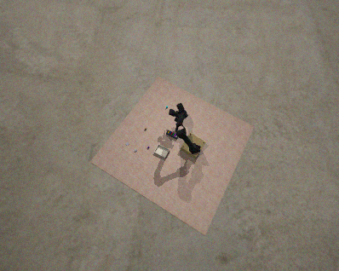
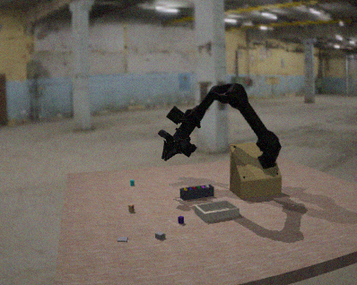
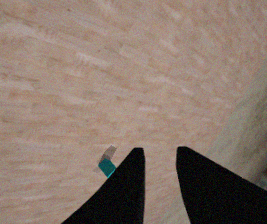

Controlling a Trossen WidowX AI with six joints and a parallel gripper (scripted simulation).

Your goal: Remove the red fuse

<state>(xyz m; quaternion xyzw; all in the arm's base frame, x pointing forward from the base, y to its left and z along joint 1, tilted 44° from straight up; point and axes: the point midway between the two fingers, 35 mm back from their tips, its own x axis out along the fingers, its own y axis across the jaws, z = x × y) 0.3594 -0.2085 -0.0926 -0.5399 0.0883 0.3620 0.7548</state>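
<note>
My gripper tip is now 15 cm to the right of the red fuse, 11 cm above it and 8 cm past it. Round my gripper tip: green fuse: 15 cm to the left, 11 cm below, 10 cm behind; yellow fuse: 15 cm to the left, 11 cm below, 5 cm behind; blue fuse: 15 cm to the left, 11 cm below, 6 cm behind.
</note>
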